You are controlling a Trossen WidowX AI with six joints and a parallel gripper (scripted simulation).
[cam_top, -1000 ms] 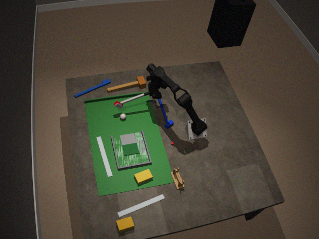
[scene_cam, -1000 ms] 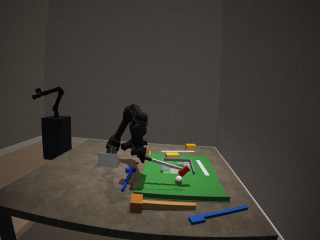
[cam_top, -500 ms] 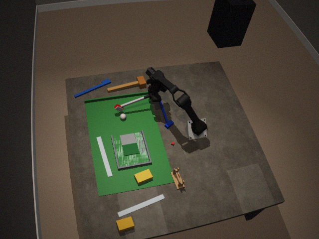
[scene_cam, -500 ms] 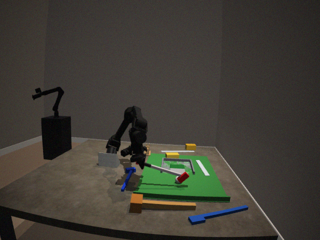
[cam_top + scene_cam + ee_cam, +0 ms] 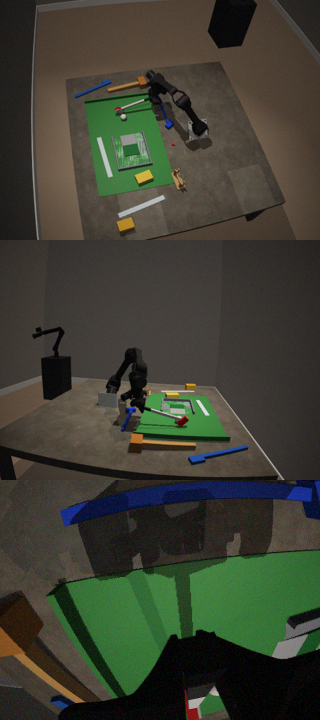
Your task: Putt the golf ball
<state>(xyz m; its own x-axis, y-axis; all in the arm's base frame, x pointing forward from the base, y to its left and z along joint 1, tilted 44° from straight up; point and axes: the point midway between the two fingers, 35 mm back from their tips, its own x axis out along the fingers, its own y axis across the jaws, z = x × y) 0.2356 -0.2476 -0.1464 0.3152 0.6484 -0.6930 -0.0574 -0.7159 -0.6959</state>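
Right now the red putter is 11 cm ahead of my gripper tip and 1 cm below it. Also, from my gripper tip: small red cube: 6 cm behind, 34 cm to the left, 7 cm below; white golf ball: 20 cm ahead, 5 cm to the left, 6 cm below; wooden stand: 1 cm behind, 59 cm to the left, 4 cm below.
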